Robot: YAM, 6 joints.
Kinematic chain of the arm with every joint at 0, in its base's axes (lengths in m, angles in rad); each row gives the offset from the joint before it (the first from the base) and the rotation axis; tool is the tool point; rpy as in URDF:
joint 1: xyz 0 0 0.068 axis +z
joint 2: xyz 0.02 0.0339 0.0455 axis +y
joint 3: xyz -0.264 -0.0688 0 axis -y
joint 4: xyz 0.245 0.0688 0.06 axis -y
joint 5: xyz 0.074 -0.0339 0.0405 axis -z
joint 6: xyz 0.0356 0 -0.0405 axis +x
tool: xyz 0 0 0 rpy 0 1.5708 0
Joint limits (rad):
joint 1: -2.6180..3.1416
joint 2: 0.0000..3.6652
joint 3: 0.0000..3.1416
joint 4: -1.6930..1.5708
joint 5: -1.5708..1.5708
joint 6: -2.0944..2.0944
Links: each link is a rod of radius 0.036 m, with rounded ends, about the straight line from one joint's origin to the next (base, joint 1, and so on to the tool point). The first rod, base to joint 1, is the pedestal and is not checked.
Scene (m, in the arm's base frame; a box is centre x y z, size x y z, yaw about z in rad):
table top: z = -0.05
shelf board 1: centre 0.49 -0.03 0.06 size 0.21 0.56 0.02 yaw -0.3
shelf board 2: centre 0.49 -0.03 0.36 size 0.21 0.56 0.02 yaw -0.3
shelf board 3: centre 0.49 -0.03 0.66 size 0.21 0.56 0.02 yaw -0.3
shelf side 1: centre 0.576 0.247 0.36 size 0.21 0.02 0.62 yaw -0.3
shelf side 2: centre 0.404 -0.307 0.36 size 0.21 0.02 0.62 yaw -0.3
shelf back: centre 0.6 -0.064 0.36 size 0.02 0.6 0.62 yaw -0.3
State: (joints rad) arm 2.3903 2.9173 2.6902 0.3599 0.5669 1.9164
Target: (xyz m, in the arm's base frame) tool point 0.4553 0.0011 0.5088
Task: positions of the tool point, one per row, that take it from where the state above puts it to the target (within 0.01 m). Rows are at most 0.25 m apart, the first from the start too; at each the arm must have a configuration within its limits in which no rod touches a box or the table.
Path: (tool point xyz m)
1: -0.2992 0.5253 0.3108
2: -0.1332 0.5353 0.4236
3: 0.0160 0.4764 0.5226
4: 0.1201 0.3641 0.6036
5: 0.1607 0.2246 0.6631
6: 0.2476 0.2175 0.6361
7: 0.3345 0.1763 0.6007
8: 0.4079 0.1020 0.5578
9: 0.4553 0.0011 0.5088

